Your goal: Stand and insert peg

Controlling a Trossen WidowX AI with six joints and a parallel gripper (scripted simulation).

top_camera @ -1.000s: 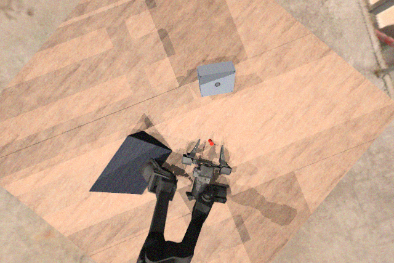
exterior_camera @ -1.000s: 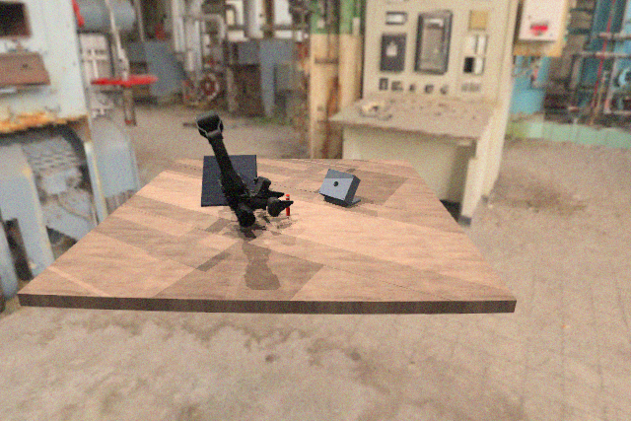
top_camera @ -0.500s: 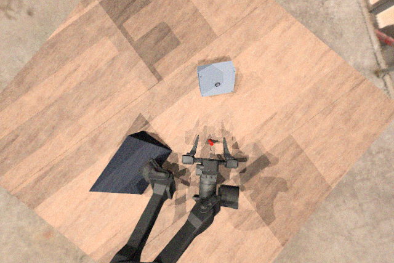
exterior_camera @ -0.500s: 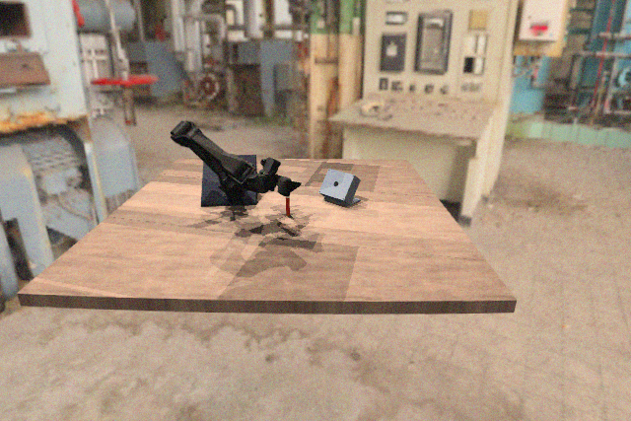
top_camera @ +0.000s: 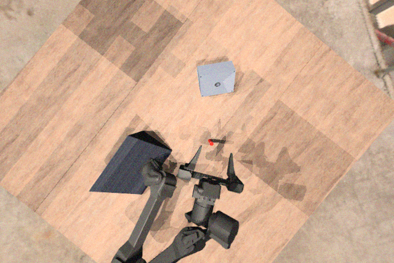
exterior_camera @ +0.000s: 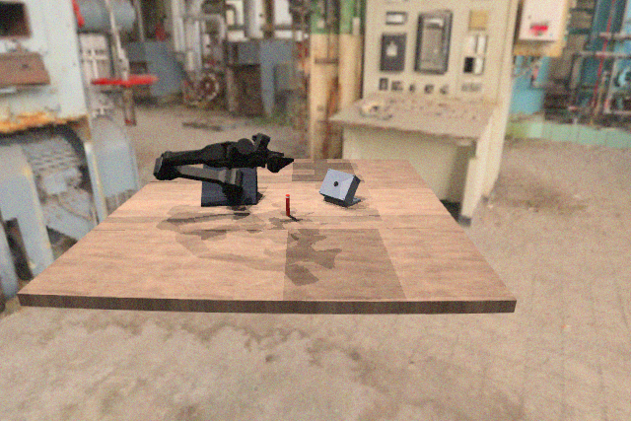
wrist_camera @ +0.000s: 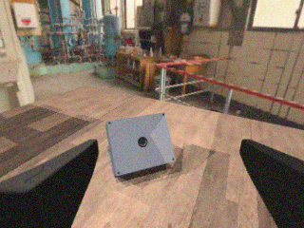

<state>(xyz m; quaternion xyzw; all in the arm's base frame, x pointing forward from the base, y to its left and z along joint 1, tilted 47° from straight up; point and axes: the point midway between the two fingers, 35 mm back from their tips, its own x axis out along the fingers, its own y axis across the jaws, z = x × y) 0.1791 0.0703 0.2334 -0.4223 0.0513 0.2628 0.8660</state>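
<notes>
Now: gripper tip 17 cm above the red peg, 1 cm to the left of it and 1 cm past it. Also, from my gripper tip: sloped grey-blue panel (18 cm ahead, 16 cm below, 15 cm to the left).
</notes>
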